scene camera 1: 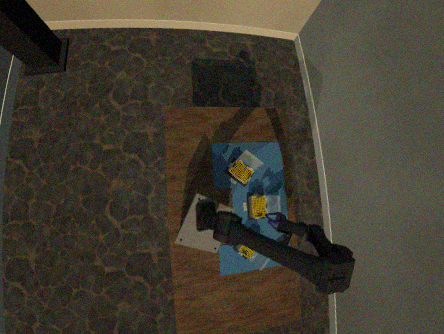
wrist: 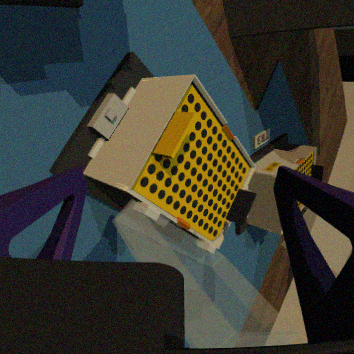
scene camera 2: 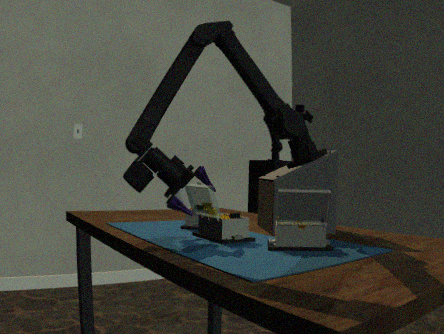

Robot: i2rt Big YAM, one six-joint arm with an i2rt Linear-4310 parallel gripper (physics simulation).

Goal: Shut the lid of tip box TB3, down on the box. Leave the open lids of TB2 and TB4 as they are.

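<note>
Tip box TB3 is white with a yellow rack. Its clear lid stands open; in the wrist view the right finger hides much of that area. TB2 is large in the wrist view, its clear lid open. TB4 is partly hidden by the arm in scene view 1 and by TB2 in scene view 2. My gripper is open and empty, beside TB2's lid, apart from TB3.
The boxes stand on a blue mat on a wooden table. A wedge-shaped stand is close to TB3. A TB3 label lies beside its box.
</note>
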